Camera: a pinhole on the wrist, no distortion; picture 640 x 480 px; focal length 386.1 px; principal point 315.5 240.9 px. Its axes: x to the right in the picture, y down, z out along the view. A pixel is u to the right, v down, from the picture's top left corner.
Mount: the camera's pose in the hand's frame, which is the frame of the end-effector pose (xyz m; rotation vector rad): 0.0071 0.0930 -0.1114 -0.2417 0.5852 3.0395
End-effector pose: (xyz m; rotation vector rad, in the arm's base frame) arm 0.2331 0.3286 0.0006 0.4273 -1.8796 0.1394
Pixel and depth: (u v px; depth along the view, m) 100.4 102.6 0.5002
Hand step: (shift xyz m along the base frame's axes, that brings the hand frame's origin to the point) -0.5122 0.2631 0.1424
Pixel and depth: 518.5 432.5 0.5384
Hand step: -0.2972 -0.0053 -0.4884
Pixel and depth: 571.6 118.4 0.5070
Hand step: -0.2576 0.4155 -0.3966
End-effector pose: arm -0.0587 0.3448 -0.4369 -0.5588 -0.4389 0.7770
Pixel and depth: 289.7 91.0 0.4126
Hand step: -0.3379 0.2837 -0.0822
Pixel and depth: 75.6 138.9 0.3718
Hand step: -0.1794 0.3986 0.0104
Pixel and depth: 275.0 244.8 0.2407
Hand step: -0.1613 0.1375 -0.0236
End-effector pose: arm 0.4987 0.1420 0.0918 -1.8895 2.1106 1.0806
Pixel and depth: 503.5 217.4 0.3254
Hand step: -0.2248 0.2418 0.0866
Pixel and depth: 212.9 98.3 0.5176
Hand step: -0.5508 0.0984 -0.0779
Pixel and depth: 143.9 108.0 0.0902
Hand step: -0.1357 -0.0527 0.0726
